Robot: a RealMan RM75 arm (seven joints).
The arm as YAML. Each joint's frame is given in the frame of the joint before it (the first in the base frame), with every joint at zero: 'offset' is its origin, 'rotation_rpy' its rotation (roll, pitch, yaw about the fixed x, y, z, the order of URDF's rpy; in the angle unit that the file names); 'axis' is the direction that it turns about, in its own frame. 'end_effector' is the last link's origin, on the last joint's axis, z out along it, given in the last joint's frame.
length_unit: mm
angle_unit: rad
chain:
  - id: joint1
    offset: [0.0, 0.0, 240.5]
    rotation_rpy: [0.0, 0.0, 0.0]
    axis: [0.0, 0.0, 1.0]
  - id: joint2
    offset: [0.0, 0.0, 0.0]
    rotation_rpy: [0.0, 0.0, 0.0]
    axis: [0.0, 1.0, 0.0]
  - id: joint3
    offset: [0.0, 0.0, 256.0]
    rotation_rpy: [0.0, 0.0, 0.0]
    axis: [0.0, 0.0, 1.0]
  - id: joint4
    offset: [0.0, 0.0, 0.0]
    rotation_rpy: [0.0, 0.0, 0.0]
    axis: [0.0, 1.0, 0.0]
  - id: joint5
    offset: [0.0, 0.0, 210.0]
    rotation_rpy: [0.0, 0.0, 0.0]
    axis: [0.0, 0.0, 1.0]
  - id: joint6
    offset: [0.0, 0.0, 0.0]
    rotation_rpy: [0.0, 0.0, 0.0]
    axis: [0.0, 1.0, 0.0]
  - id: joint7
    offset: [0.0, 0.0, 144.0]
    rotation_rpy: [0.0, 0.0, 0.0]
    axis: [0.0, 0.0, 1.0]
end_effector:
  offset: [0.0, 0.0, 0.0]
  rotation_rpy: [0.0, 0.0, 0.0]
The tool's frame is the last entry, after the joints.
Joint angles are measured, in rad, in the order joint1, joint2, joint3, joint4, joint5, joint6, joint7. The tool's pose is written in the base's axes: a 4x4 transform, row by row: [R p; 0 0 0 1], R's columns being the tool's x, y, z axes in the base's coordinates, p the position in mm. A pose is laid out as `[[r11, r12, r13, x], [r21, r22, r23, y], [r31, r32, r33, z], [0, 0, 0, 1]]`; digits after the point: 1 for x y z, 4 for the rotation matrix.
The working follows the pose.
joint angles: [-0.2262, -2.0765, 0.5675, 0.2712, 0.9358, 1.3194, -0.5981]
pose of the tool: [[0.6199, 0.7783, 0.1001, -391.9], [-0.1010, -0.0474, 0.9938, 267.6], [0.7781, -0.6262, 0.0493, 67.1], [0, 0, 0, 1]]
Where each joint sits with the arm in this pose, in the base's axes (m; each line is computed from the numbers above, not from the rounded line before):
joint1: 0.0000 0.0000 0.2405
joint2: 0.0000 0.0000 0.2405
joint3: -0.2183 0.0502 0.1165
joint4: -0.2183 0.0502 0.1165
joint5: -0.4064 0.1245 0.0600
joint6: -0.4064 0.1245 0.0600
joint7: -0.3919 0.2676 0.0671
the tool: -0.3919 0.2676 0.0671

